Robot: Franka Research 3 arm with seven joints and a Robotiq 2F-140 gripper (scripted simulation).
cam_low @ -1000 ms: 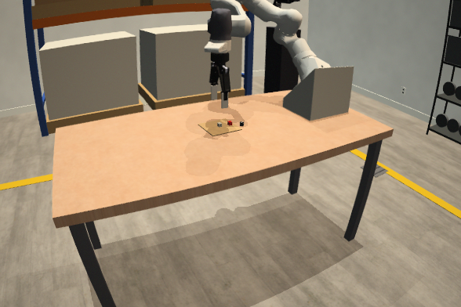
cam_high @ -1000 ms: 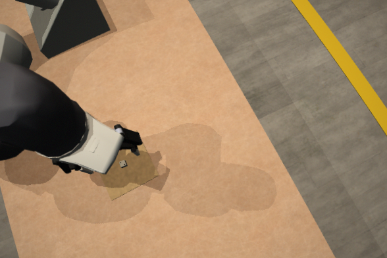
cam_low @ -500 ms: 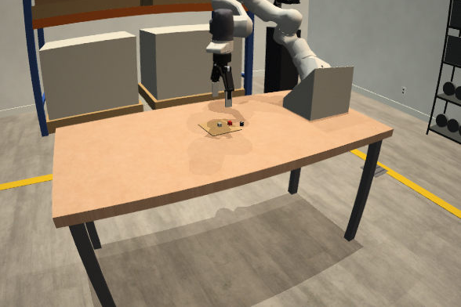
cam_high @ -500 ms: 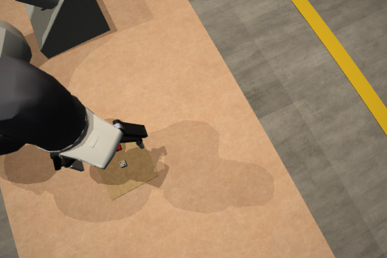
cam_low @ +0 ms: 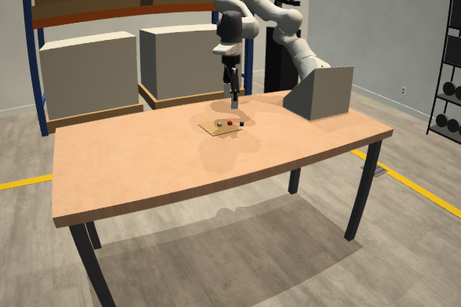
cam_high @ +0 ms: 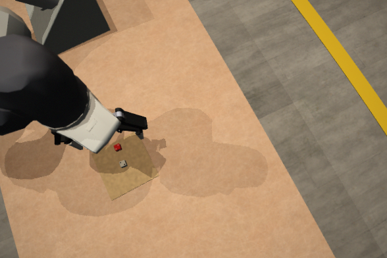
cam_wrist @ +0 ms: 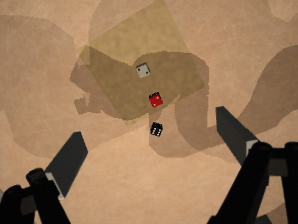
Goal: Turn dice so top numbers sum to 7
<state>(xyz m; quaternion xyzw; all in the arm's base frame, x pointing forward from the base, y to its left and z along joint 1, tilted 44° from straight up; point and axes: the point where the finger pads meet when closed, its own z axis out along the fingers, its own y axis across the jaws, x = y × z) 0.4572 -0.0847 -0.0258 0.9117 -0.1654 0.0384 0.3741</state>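
Now: hand 110 mm above the black die, 50 mm past it and 10 mm to the right of it. The rest, counted from my hand: red die (110 mm below, 10 mm to the right); tan mat (120 mm below, 40 mm ahead, 20 mm to the right); white die (110 mm below, 40 mm ahead, 20 mm to the right).
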